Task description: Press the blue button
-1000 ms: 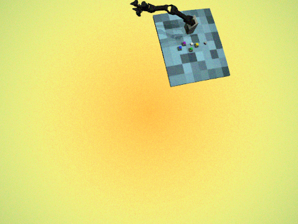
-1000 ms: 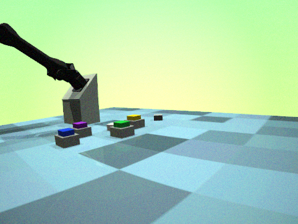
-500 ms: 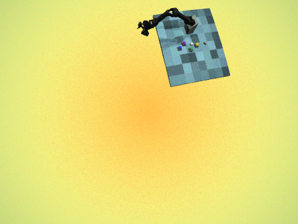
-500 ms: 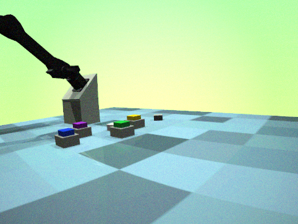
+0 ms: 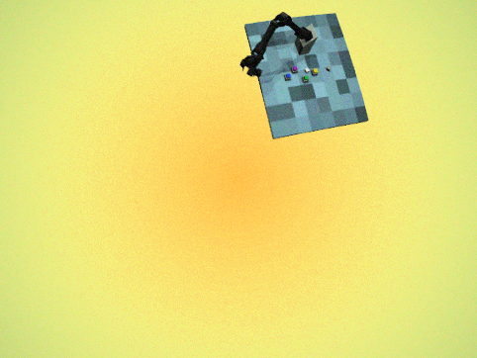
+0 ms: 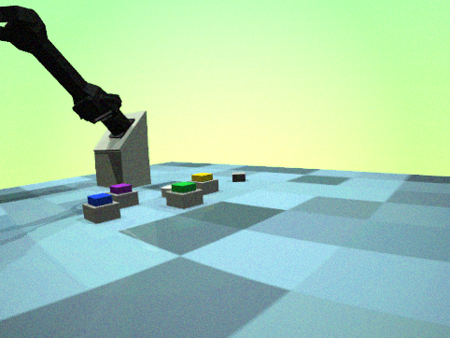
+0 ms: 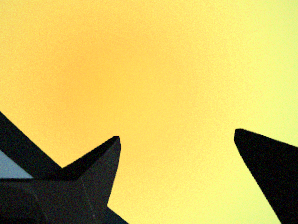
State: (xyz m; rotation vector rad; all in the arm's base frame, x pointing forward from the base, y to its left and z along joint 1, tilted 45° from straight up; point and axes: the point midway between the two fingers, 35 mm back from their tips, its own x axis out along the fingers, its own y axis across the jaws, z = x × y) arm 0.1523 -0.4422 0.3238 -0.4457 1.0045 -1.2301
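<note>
Right now my gripper tip is 340 mm to the right of the blue button, 100 mm short of it and 10 mm below it. Also, from my gripper tip: white block: 530 mm to the left, 70 mm ahead, 20 mm below; green button: 490 mm to the left, 150 mm ahead, 10 mm above; purple button: 420 mm to the left, 50 mm ahead, 10 mm above.
</note>
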